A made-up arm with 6 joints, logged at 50 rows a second.
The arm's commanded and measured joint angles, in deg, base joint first. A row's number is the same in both.
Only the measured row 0 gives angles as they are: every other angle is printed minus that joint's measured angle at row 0.
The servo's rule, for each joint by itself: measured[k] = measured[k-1] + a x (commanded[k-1-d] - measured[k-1]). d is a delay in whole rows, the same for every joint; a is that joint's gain. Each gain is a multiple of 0.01, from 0.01 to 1. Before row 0 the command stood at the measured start. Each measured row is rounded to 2 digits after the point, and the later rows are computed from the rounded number. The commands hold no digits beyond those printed.
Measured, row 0:
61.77, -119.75, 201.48, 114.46, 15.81, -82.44
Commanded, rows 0 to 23:
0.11, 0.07, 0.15, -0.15, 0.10, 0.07
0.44, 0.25, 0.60, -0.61, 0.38, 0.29
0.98, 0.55, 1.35, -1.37, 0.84, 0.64
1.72, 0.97, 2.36, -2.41, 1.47, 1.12
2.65, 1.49, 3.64, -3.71, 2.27, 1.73
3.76, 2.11, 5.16, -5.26, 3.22, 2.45
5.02, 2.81, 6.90, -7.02, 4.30, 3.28
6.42, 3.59, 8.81, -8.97, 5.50, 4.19
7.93, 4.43, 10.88, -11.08, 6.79, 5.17
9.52, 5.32, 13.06, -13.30, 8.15, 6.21
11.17, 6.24, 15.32, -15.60, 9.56, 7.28
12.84, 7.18, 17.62, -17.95, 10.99, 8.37
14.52, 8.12, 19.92, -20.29, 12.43, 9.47
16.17, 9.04, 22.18, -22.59, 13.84, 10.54
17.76, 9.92, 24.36, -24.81, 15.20, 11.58
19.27, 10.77, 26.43, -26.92, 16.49, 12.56
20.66, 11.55, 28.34, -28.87, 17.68, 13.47
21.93, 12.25, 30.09, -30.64, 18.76, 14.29
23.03, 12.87, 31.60, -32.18, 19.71, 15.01
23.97, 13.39, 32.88, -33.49, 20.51, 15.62
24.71, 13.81, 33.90, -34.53, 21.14, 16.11
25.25, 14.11, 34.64, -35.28, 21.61, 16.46
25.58, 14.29, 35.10, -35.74, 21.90, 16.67
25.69, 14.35, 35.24, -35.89, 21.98, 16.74
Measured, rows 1 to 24:
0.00, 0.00, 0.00, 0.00, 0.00, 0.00
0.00, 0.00, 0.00, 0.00, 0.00, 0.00
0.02, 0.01, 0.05, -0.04, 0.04, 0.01
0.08, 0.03, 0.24, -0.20, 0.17, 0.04
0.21, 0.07, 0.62, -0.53, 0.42, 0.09
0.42, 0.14, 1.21, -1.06, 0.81, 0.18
0.73, 0.25, 2.04, -1.80, 1.35, 0.32
1.15, 0.40, 3.10, -2.77, 2.04, 0.51
1.69, 0.59, 4.39, -3.96, 2.88, 0.76
2.35, 0.83, 5.89, -5.36, 3.85, 1.07
3.13, 1.12, 7.59, -6.96, 4.94, 1.44
4.02, 1.46, 9.45, -8.74, 6.13, 1.87
5.02, 1.84, 11.45, -10.66, 7.40, 2.36
6.11, 2.27, 13.55, -12.70, 8.73, 2.90
7.29, 2.74, 15.72, -14.83, 10.10, 3.49
8.53, 3.24, 17.92, -17.00, 11.48, 4.12
9.82, 3.77, 20.11, -19.19, 12.86, 4.79
11.14, 4.33, 22.26, -21.35, 14.20, 5.49
12.47, 4.91, 24.33, -23.46, 15.49, 6.21
13.79, 5.50, 26.29, -25.47, 16.70, 6.94
15.08, 6.09, 28.10, -27.35, 17.81, 7.67
16.32, 6.67, 29.73, -29.07, 18.81, 8.39
17.49, 7.24, 31.15, -30.60, 19.67, 9.08
18.58, 7.79, 32.34, -31.91, 20.39, 9.74
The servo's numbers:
d 2
a 0.14 0.08 0.34 0.28 0.37 0.09

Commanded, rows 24 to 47:
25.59, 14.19, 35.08, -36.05, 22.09, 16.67
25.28, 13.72, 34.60, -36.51, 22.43, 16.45
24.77, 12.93, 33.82, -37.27, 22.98, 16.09
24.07, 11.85, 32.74, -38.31, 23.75, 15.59
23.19, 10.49, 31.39, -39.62, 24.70, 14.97
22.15, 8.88, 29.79, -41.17, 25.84, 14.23
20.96, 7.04, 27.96, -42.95, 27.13, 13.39
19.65, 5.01, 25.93, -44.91, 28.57, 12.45
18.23, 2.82, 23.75, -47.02, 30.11, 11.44
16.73, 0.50, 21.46, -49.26, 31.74, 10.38
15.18, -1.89, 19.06, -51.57, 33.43, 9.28
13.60, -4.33, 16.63, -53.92, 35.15, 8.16
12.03, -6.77, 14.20, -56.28, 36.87, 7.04
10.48, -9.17, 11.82, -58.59, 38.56, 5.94
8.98, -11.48, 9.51, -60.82, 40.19, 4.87
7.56, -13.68, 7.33, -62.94, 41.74, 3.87
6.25, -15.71, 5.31, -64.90, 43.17, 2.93
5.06, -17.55, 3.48, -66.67, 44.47, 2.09
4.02, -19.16, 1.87, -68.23, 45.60, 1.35
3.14, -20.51, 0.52, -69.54, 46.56, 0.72
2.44, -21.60, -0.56, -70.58, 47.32, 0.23
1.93, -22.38, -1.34, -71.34, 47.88, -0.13
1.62, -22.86, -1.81, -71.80, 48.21, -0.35
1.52, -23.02, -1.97, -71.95, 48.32, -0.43
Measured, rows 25 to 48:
19.56, 8.31, 33.28, -32.98, 20.95, 10.36
20.42, 8.79, 33.95, -33.79, 21.33, 10.93
21.14, 9.22, 34.33, -34.42, 21.61, 11.45
21.72, 9.58, 34.42, -35.01, 21.91, 11.90
22.15, 9.85, 34.22, -35.64, 22.31, 12.28
22.42, 10.01, 33.72, -36.39, 22.84, 12.58
22.53, 10.05, 32.93, -37.29, 23.53, 12.80
22.48, 9.96, 31.86, -38.38, 24.38, 12.93
22.27, 9.73, 30.53, -39.66, 25.40, 12.97
21.90, 9.35, 28.97, -41.13, 26.57, 12.92
21.39, 8.83, 27.20, -42.78, 27.88, 12.79
20.74, 8.16, 25.25, -44.59, 29.31, 12.57
19.96, 7.36, 23.15, -46.54, 30.83, 12.27
19.07, 6.42, 20.93, -48.61, 32.43, 11.90
18.08, 5.36, 18.64, -50.76, 34.07, 11.46
17.02, 4.20, 16.32, -52.95, 35.73, 10.96
15.89, 2.95, 14.00, -55.15, 37.38, 10.41
14.72, 1.62, 11.73, -57.33, 38.99, 9.82
13.53, 0.23, 9.55, -59.45, 40.54, 9.20
12.34, -1.19, 7.49, -61.47, 41.99, 8.56
11.18, -2.63, 5.58, -63.36, 43.33, 7.91
10.05, -4.06, 3.86, -65.09, 44.53, 7.26
8.98, -5.46, 2.36, -66.63, 45.56, 6.63
7.99, -6.81, 1.10, -67.95, 46.42, 6.02

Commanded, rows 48 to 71:
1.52, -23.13, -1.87, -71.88, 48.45, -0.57
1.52, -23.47, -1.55, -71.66, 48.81, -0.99
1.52, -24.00, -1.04, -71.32, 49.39, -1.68
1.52, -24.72, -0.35, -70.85, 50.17, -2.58
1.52, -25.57, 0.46, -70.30, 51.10, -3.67
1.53, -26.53, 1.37, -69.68, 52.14, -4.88
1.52, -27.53, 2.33, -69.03, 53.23, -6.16
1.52, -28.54, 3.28, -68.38, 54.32, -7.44
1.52, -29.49, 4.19, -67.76, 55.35, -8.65
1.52, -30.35, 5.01, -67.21, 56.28, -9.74
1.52, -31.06, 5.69, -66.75, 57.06, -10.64
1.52, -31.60, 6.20, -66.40, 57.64, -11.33
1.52, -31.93, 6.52, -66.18, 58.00, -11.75
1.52, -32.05, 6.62, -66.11, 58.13, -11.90
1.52, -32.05, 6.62, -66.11, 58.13, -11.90
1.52, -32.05, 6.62, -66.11, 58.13, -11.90
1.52, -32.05, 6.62, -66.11, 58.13, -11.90
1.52, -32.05, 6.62, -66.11, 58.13, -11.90
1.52, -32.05, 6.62, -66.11, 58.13, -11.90
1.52, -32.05, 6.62, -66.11, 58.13, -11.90
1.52, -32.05, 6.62, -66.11, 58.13, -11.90
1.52, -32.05, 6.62, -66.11, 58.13, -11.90
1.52, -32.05, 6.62, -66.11, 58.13, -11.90
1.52, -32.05, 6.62, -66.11, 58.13, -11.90
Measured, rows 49 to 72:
7.10, -8.09, 0.11, -69.03, 47.08, 5.45
6.32, -9.28, -0.60, -69.85, 47.54, 4.92
5.65, -10.39, -1.03, -70.42, 47.88, 4.43
5.07, -11.44, -1.21, -70.77, 48.22, 3.94
4.57, -12.44, -1.15, -70.92, 48.65, 3.43
4.14, -13.42, -0.88, -70.90, 49.21, 2.89
3.77, -14.39, -0.42, -70.73, 49.91, 2.30
3.46, -15.36, 0.19, -70.44, 50.74, 1.65
3.19, -16.33, 0.92, -70.05, 51.66, 0.95
2.96, -17.31, 1.72, -69.58, 52.64, 0.19
2.76, -18.28, 2.56, -69.07, 53.64, -0.61
2.59, -19.25, 3.39, -68.55, 54.62, -1.43
2.44, -20.19, 4.17, -68.05, 55.52, -2.26
2.31, -21.10, 4.86, -67.59, 56.30, -3.08
2.20, -21.97, 5.42, -67.20, 56.93, -3.86
2.10, -22.78, 5.83, -66.89, 57.37, -4.58
2.02, -23.52, 6.10, -66.67, 57.65, -5.24
1.95, -24.20, 6.28, -66.51, 57.83, -5.84
1.89, -24.83, 6.40, -66.40, 57.94, -6.39
1.84, -25.41, 6.47, -66.32, 58.01, -6.89
1.80, -25.94, 6.52, -66.26, 58.05, -7.34
1.76, -26.43, 6.55, -66.22, 58.08, -7.75
1.73, -26.88, 6.57, -66.19, 58.10, -8.12
1.70, -27.29, 6.59, -66.17, 58.11, -8.46

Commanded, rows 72 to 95:
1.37, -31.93, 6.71, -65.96, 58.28, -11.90
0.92, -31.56, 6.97, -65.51, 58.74, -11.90
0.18, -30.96, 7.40, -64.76, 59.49, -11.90
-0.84, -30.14, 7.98, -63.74, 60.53, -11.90
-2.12, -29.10, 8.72, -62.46, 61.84, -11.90
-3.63, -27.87, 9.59, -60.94, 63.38, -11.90
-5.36, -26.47, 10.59, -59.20, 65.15, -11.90
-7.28, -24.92, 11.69, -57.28, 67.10, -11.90
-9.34, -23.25, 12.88, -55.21, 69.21, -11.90
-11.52, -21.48, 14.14, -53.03, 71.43, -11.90
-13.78, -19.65, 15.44, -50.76, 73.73, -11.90
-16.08, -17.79, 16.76, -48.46, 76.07, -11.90
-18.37, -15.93, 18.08, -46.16, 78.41, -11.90
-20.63, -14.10, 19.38, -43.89, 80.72, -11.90
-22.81, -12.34, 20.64, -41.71, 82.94, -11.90
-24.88, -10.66, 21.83, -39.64, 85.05, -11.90
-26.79, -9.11, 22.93, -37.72, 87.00, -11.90
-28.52, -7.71, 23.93, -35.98, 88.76, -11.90
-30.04, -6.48, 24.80, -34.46, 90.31, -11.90
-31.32, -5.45, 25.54, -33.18, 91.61, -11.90
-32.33, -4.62, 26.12, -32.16, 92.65, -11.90
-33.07, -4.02, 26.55, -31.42, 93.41, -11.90
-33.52, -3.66, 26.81, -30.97, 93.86, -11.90
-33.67, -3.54, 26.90, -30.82, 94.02, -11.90
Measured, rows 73 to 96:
1.67, -27.67, 6.60, -66.15, 58.12, -8.77
1.65, -28.02, 6.61, -66.14, 58.12, -9.05
1.61, -28.33, 6.64, -66.09, 58.18, -9.31
1.51, -28.59, 6.75, -65.93, 58.39, -9.54
1.32, -28.78, 6.97, -65.60, 58.80, -9.75
1.02, -28.89, 7.31, -65.08, 59.44, -9.94
0.58, -28.91, 7.79, -64.35, 60.33, -10.12
-0.01, -28.83, 8.40, -63.40, 61.46, -10.28
-0.76, -28.64, 9.14, -62.22, 62.83, -10.43
-1.67, -28.34, 10.01, -60.84, 64.41, -10.56
-2.74, -27.93, 10.99, -59.26, 66.19, -10.68
-3.97, -27.41, 12.06, -57.52, 68.13, -10.79
-5.34, -26.79, 13.21, -55.63, 70.20, -10.89
-6.84, -26.07, 14.42, -53.62, 72.37, -10.98
-8.45, -25.26, 15.66, -51.53, 74.60, -11.06
-10.16, -24.37, 16.92, -49.39, 76.86, -11.14
-11.93, -23.41, 18.18, -47.24, 79.11, -11.21
-13.74, -22.39, 19.42, -45.11, 81.31, -11.27
-15.57, -21.33, 20.61, -43.04, 83.42, -11.33
-17.38, -20.24, 21.74, -41.06, 85.40, -11.38
-19.15, -19.14, 22.78, -39.21, 87.22, -11.43
-20.85, -18.04, 23.72, -37.52, 88.84, -11.47
-22.46, -16.97, 24.54, -36.02, 90.25, -11.51
-23.95, -15.93, 25.22, -34.73, 91.42, -11.55

